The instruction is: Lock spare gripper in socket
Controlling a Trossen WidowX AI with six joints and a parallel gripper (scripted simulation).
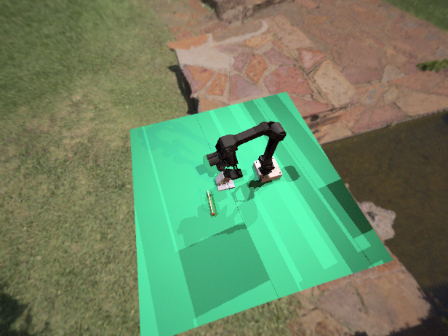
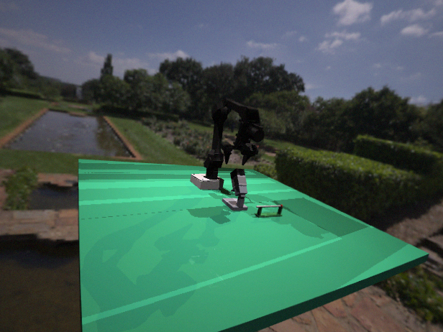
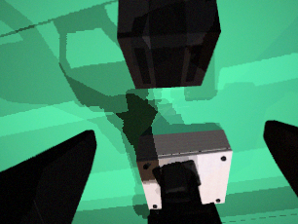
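My gripper tip is now 21 cm short of the green cradle, 8 cm to the right of it and 16 cm above it. Round my gripper tip: grey mount 8 cm ahead, 2 cm to the right, 13 cm below; spare gripper 6 cm ahead, 1 cm to the right, 7 cm below.
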